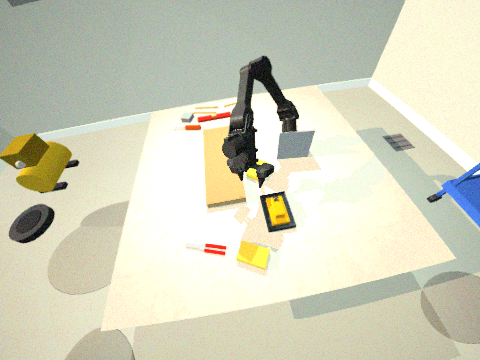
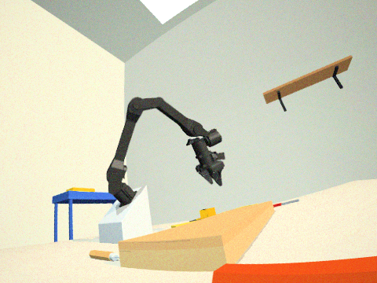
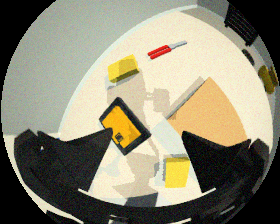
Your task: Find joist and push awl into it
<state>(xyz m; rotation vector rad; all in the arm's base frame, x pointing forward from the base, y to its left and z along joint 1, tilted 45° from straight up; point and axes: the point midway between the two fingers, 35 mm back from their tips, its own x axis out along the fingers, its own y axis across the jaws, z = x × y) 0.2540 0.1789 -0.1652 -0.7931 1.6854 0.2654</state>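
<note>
Right now my gripper tip is 50 cm to the left of the awl, 15 cm above it and 5 cm past it. From my gripper tip the other things lie so: yellow stud finder: 10 cm below, 10 cm behind, 5 cm to the left; red level: 69 cm to the right, 14 cm below, 12 cm ahead; dark tray: 14 cm below, 10 cm behind, 7 cm to the left.
</note>
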